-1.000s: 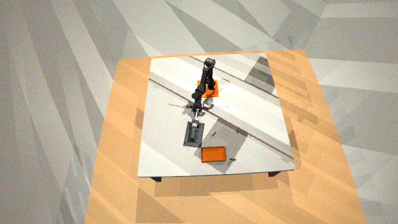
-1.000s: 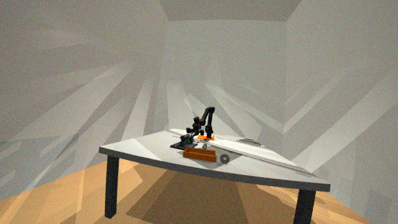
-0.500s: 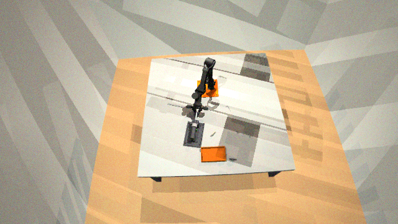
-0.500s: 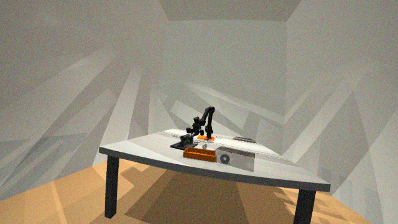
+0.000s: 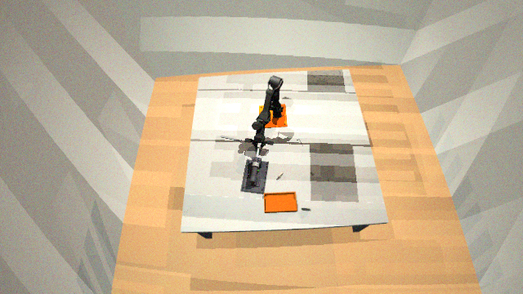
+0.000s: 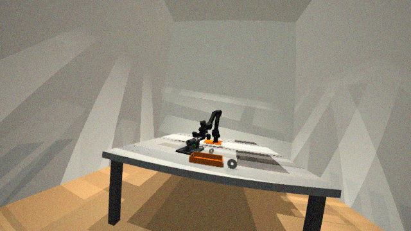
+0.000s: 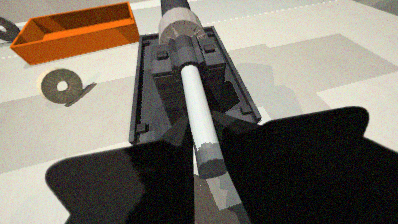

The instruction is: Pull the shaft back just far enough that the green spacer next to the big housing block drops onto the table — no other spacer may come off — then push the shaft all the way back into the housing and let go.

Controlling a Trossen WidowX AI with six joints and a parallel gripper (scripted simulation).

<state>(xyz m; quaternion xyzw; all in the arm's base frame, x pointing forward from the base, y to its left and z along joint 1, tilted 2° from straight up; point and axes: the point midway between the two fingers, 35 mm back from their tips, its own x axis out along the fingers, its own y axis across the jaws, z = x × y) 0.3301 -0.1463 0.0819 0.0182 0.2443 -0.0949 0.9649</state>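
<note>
The grey spacer is 80 mm ahead of my gripper tip, 20 mm above it and 10 mm to the right of it. The rest, counted from my gripper tip: grey shaft: 30 mm ahead, 20 mm above, 10 mm to the right; green spacer: 100 mm ahead, 30 mm below, 20 mm to the right; baseplate: 140 mm ahead, 30 mm to the right, 10 mm below.
</note>
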